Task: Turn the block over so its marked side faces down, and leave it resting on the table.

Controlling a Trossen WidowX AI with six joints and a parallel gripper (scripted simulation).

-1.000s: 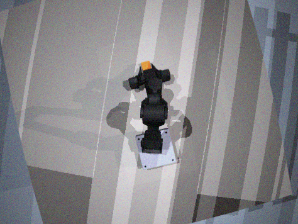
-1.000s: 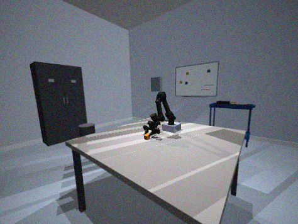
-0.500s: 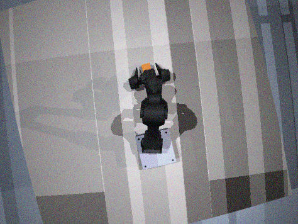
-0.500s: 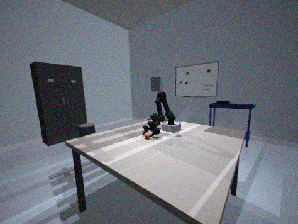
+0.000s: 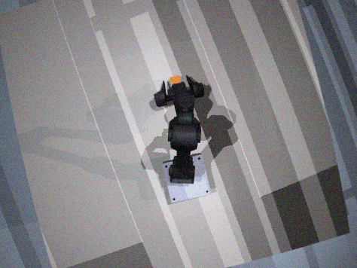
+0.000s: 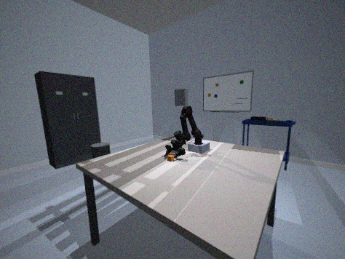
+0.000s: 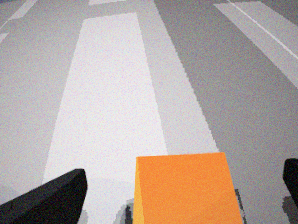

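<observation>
Right now the orange block is 20 mm behind my gripper tip and 20 mm below it.
</observation>
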